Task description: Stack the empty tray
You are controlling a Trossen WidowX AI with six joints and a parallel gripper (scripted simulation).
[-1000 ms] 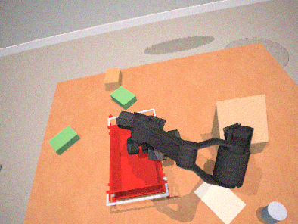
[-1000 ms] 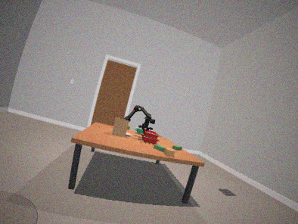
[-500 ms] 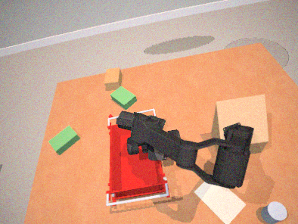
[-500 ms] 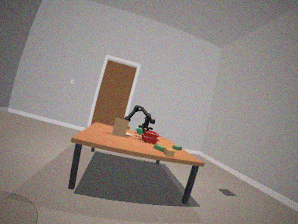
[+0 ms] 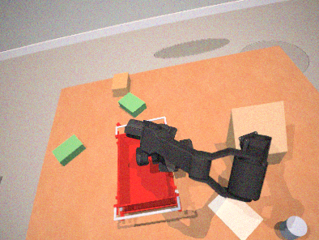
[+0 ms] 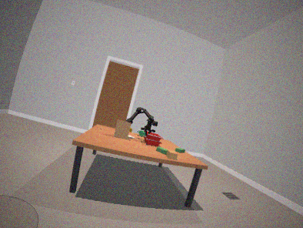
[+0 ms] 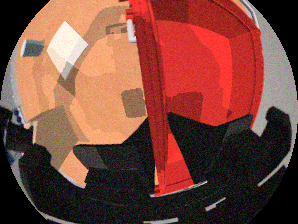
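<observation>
My gripper tip is now 8 cm short of the red tray, 1 cm to the left of it and 3 cm below it. The rest, counted from my gripper tip: grey cylinder: 31 cm behind, 29 cm to the left, 5 cm below; tiny red cube: 18 cm ahead, 30 cm to the right, 8 cm below; white sheet: 18 cm behind, 20 cm to the left, 8 cm below.
</observation>
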